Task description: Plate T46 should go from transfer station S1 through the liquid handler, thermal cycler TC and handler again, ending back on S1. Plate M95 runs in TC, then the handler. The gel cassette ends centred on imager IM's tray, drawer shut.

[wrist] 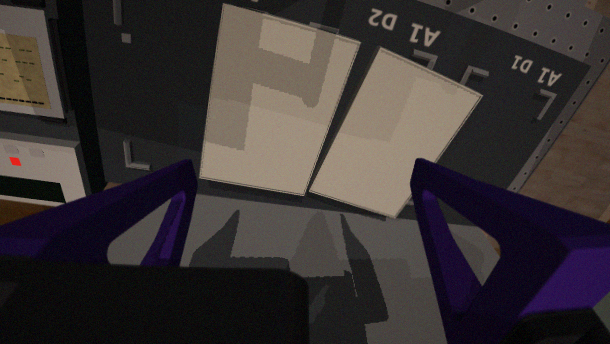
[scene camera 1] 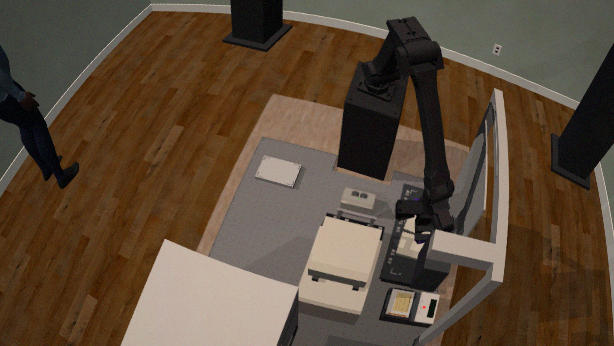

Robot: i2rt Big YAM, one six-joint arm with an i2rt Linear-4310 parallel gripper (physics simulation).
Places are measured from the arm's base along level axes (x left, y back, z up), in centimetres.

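Pixels of known places: gripper, fingertip midpoint: (wrist: 303, 171) (scene camera 1: 418, 229); arm's base at its link origin: (scene camera 1: 376, 86).
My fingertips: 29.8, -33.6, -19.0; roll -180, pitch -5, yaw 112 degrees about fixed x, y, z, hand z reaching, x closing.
Observation:
For each thing: its top centre in the pictures, then the offset to it from my fingertips, as dx, dy, dz. "spot": a spot on its surface instead. Level surfaces: height alone.
- dark handler deck at its surface level: dz -11.1
- thermal cycler at a spot on its surface: (scene camera 1: 346, 242) spot: -19.0, -15.8, +4.6
- yellow banded gel cassette at its top centre: (scene camera 1: 400, 303) +5.2, -21.5, -11.3
- unit with a red light, top centre: (scene camera 1: 412, 305) +9.4, -20.9, -10.9
- perforated bench at its surface level: dz -16.4
- small two-knob box at its top centre: (scene camera 1: 359, 193) -23.9, +10.2, -8.4
- large white box at its top centre: (scene camera 1: 198, 333) -35.7, -63.9, +23.5
My gripper (scene camera 1: 418, 220) (wrist: 303, 171) is open and empty above the dark handler deck (scene camera 1: 396, 272) (wrist: 150, 90). Two pale plates lie side by side there, their labels not readable. One plate (scene camera 1: 409, 225) (wrist: 400, 135) is turned askew across the D2 side; the other plate (scene camera 1: 410, 245) (wrist: 280, 115) lies straighter beside it, towards D3. The right fingertip overlaps the askew plate's edge in the wrist view; contact cannot be told. The thermal cycler (scene camera 1: 346, 242) has its lid down. A yellow banded gel cassette (scene camera 1: 401, 303) (wrist: 25, 70) lies on the unit with a red light (scene camera 1: 427, 308) (wrist: 40, 150).
A flat pale station or plate (scene camera 1: 279, 171) sits on the perforated bench (scene camera 1: 240, 215) at back left. A small two-knob box (scene camera 1: 358, 198) stands behind the cycler. A large white box (scene camera 1: 215, 295) fills the front left. A pale upright frame (scene camera 1: 501, 190) and crossbar stand close to the gripper's right.

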